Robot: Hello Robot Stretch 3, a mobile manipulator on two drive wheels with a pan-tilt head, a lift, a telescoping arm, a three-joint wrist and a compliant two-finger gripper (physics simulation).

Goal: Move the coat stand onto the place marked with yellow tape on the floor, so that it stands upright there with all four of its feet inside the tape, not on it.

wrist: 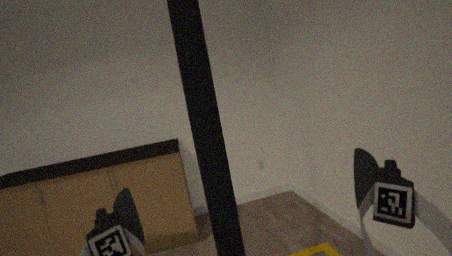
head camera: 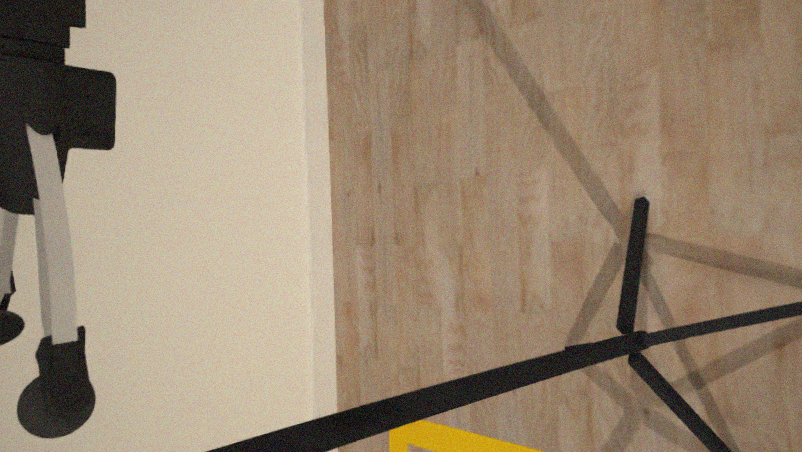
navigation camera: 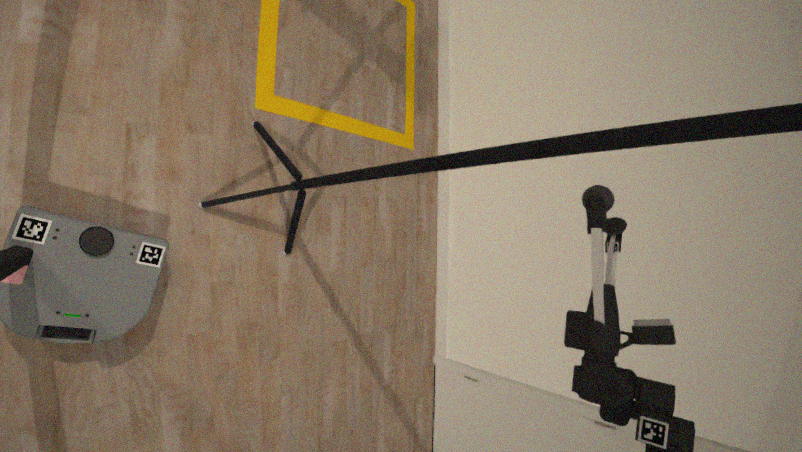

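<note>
There is a tan cabinet here, along with a door and a white wall, and I see my gripper too. The wrist view shows my gripper as well, and in the navigation camera view I find the gripper again.
</note>
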